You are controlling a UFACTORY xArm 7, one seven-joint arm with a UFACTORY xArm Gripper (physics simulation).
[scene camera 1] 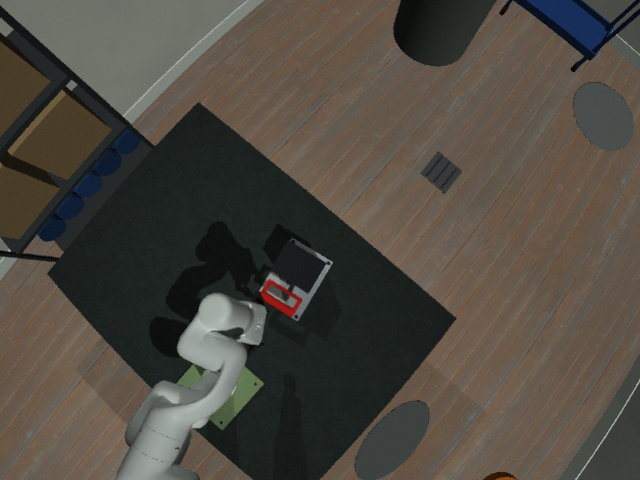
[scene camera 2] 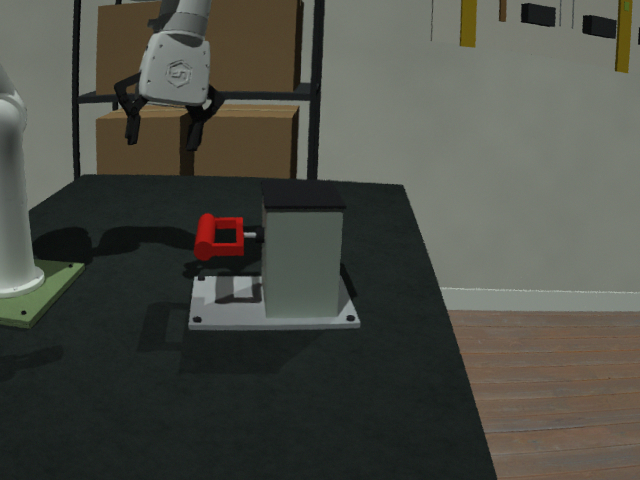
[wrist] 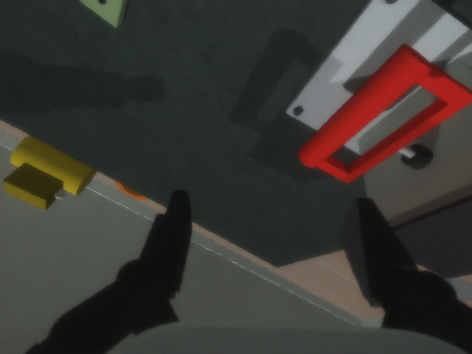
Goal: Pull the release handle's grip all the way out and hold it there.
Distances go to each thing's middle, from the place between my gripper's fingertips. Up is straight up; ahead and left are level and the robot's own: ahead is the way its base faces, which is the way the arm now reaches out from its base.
I see the base plate point(scene camera 2: 218, 302) 16 cm ahead of my hand, 1 cm to the left of it and 23 cm below it.
